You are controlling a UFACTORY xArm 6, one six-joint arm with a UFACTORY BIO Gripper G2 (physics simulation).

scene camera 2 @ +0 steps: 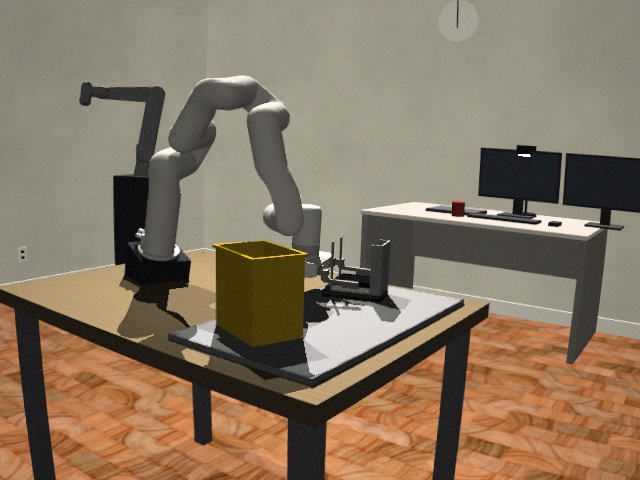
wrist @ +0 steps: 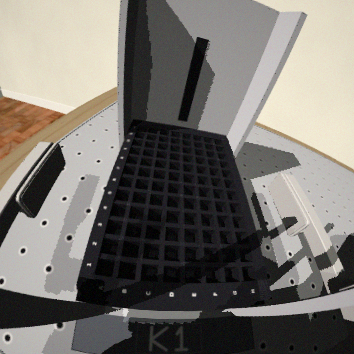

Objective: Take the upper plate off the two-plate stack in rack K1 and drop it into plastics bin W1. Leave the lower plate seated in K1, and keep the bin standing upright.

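Places are measured from the arm's base along level axes (x ahead, y left, z up), in centimetres.
Where they show: hand, its tool point: [scene camera 2: 357, 278] [wrist: 178, 193]; arm's base, origin of its link: [scene camera 2: 158, 251].
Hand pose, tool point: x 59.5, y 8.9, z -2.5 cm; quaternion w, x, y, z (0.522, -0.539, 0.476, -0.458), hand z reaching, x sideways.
Things, the pixels of their centre, and the offset from my tool point. Level surfaces: height alone.
- black plate with square wells, middle of its body: [wrist: 179, 189] [scene camera 2: 359, 280] dx +0.8, dy -0.1, dz -0.6 cm
- rack K1, middle of its body: [wrist: 195, 160] [scene camera 2: 356, 268] dx -0.2, dy -0.2, dz +2.8 cm
- yellow bin W1, middle of its body: [scene camera 2: 258, 290] dx -7.4, dy -40.0, dz +4.4 cm
- pale perforated board, height of its surface: dz -4.6 cm
- wooden table, height of its surface: dz -5.9 cm
A black plate with square wells [scene camera 2: 353, 279] [wrist: 170, 202] lies level in rack K1 [scene camera 2: 379, 268] [wrist: 235, 55], against its tall grey back wall. From above, this plate hides any plate under it, and I cannot tell the two plates apart in the scene view. My gripper [scene camera 2: 363, 277] [wrist: 166, 192] is open and low at the rack, with one finger on each side of the plate. In the wrist view, a gap shows between each finger pad and the plate. The yellow bin W1 [scene camera 2: 258, 299] stands upright, its inside bottom hidden.
Rack and bin stand on a pale perforated board [scene camera 2: 413, 310] [wrist: 45, 240] on the wooden table [scene camera 2: 77, 304]. Two thin upright rods [scene camera 2: 337, 255] rise near the rack's front. The bin stands nearer the scene camera than the rack. A second arm [scene camera 2: 149, 124] stands behind my base.
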